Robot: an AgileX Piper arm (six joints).
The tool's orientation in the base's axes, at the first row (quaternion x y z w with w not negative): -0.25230, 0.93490, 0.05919, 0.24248
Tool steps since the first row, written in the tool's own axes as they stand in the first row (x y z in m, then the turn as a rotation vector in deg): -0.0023, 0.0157, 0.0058, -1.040, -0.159, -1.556; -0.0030, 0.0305, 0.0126, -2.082, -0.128, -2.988; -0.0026, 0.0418, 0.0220, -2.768, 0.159, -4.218; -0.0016, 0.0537, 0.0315, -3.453, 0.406, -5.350; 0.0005, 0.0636, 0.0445, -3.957, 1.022, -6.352; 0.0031, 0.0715, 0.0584, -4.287, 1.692, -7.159; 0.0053, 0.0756, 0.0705, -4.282, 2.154, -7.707; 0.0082, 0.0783, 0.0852, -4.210, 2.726, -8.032; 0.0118, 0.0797, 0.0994, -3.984, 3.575, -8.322; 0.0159, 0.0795, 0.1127, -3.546, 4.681, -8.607
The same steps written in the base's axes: -0.0037, 0.0160, -0.0041, 0.206, -0.039, 1.867; -0.0077, 0.0307, -0.0099, 0.371, 0.115, 3.623; -0.0096, 0.0425, -0.0185, 0.224, 0.381, 5.028; -0.0123, 0.0545, -0.0274, 0.138, 0.635, 6.347; -0.0134, 0.0652, -0.0399, -0.214, 1.158, 7.461; -0.0134, 0.0741, -0.0535, -0.642, 1.696, 8.319; -0.0120, 0.0795, -0.0652, -1.109, 1.966, 8.791; -0.0093, 0.0840, -0.0795, -1.587, 2.353, 9.034; -0.0067, 0.0869, -0.0936, -2.305, 2.921, 9.169; -0.0041, 0.0880, -0.1073, -3.310, 3.618, 9.194
